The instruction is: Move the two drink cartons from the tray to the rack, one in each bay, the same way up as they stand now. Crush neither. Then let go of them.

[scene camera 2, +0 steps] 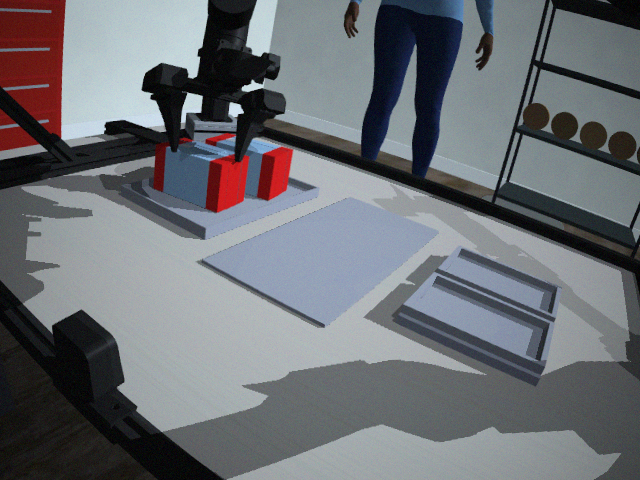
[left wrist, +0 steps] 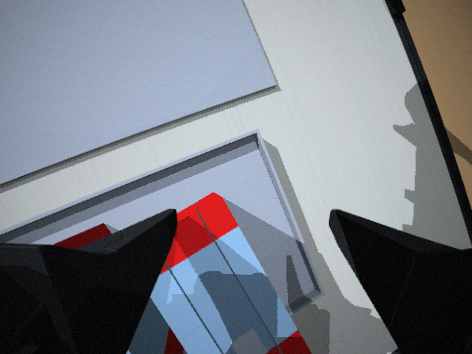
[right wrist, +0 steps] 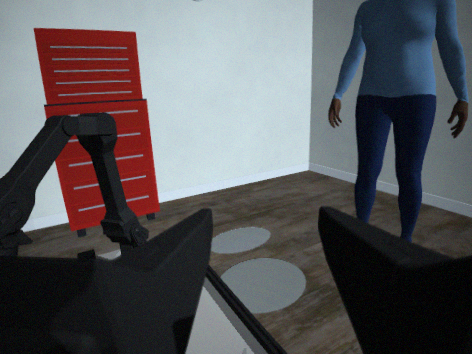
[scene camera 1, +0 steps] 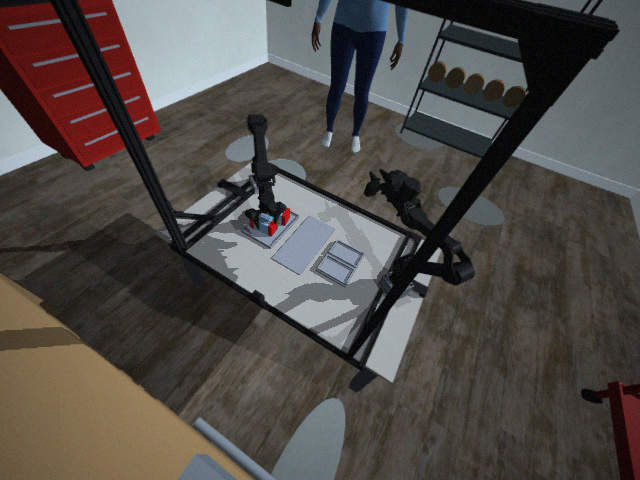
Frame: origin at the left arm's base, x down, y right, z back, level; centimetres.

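Seen in the pictures: left gripper, fingertip midpoint: (scene camera 2: 207, 157) (left wrist: 253, 216) (scene camera 1: 267, 226); right gripper, fingertip midpoint: (right wrist: 265, 218) (scene camera 1: 375, 170); left arm's base at its link origin: (scene camera 2: 214, 118).
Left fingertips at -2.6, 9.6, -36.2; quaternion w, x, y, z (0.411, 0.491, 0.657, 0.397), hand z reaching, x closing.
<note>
Pixels of each thing's middle, then the offset from my left fingertips to it, as dx, dy, dz. "pt": a spot on its surface instead.
- grey tray at the middle of its body: (left wrist: 165, 273) (scene camera 2: 224, 190) (scene camera 1: 271, 223) +7.3, -5.0, +7.0
- front carton at the middle of its body: (left wrist: 219, 282) (scene camera 2: 199, 172) (scene camera 1: 264, 223) +4.2, -0.6, +5.9
- back carton at the middle of its body: (left wrist: 94, 327) (scene camera 2: 246, 165) (scene camera 1: 276, 213) +4.1, -8.9, +9.8
- grey two-bay rack at the middle of its body: (scene camera 2: 492, 302) (scene camera 1: 341, 261) +7.1, -26.8, -27.7
- small black block at a spot on its surface: (scene camera 2: 87, 356) (scene camera 1: 260, 299) pt +3.0, +15.3, -32.6
Two light blue cartons with red ends stand side by side on the grey tray (scene camera 1: 271, 243) (scene camera 2: 263, 212) (left wrist: 245, 170): the front carton (scene camera 1: 263, 226) (scene camera 2: 186, 175) (left wrist: 220, 280) and the back carton (scene camera 1: 286, 214) (scene camera 2: 275, 173) (left wrist: 82, 236). My left gripper (scene camera 1: 264, 218) (scene camera 2: 206, 155) (left wrist: 253, 216) is open and empty. Its fingertips are near the front carton's top; whether they touch it I cannot tell. In the left wrist view one finger hides part of both cartons. The grey two-bay rack (scene camera 1: 339, 261) (scene camera 2: 465, 343) holds no carton. My right gripper (scene camera 1: 376, 174) (right wrist: 265, 218) is partly open and empty, raised near the table's back edge.
A flat grey plate (scene camera 1: 305, 243) (scene camera 2: 320, 258) (left wrist: 125, 75) lies between the tray and the rack. A black frame surrounds the table, with a small black block (scene camera 1: 258, 298) (scene camera 2: 87, 356) on its front rail. A person (scene camera 1: 351, 67) (scene camera 2: 413, 77) (right wrist: 397, 100) stands behind the table.
</note>
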